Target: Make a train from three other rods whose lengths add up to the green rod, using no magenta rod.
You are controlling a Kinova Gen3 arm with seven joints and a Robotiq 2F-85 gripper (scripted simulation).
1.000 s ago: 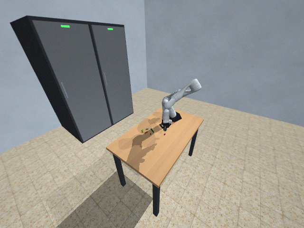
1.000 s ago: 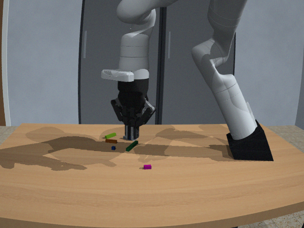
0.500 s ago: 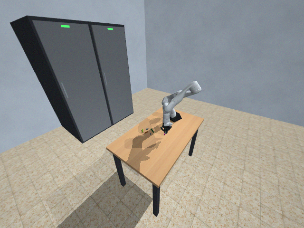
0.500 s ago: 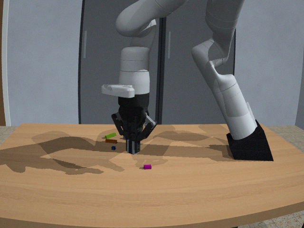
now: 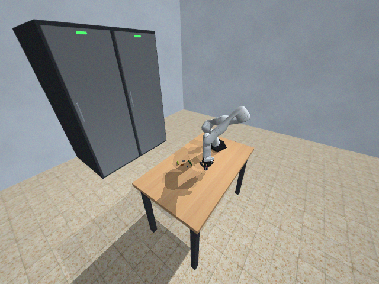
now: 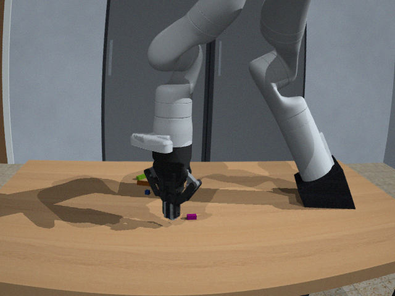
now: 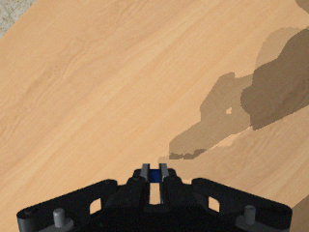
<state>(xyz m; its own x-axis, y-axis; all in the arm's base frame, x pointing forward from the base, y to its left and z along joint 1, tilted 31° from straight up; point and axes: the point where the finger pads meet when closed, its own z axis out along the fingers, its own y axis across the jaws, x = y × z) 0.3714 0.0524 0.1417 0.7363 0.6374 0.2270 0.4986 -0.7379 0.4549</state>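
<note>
The magenta rod lies 5 cm behind my hand, 4 cm below it and 2 cm to the right of it. The rest, counted from my hand: grey rod: 26 cm to the right, 7 cm behind, 4 cm below; then orange rod: 24 cm to the right, 4 cm below; then green rod: 18 cm to the right, 6 cm behind, 4 cm below.
</note>
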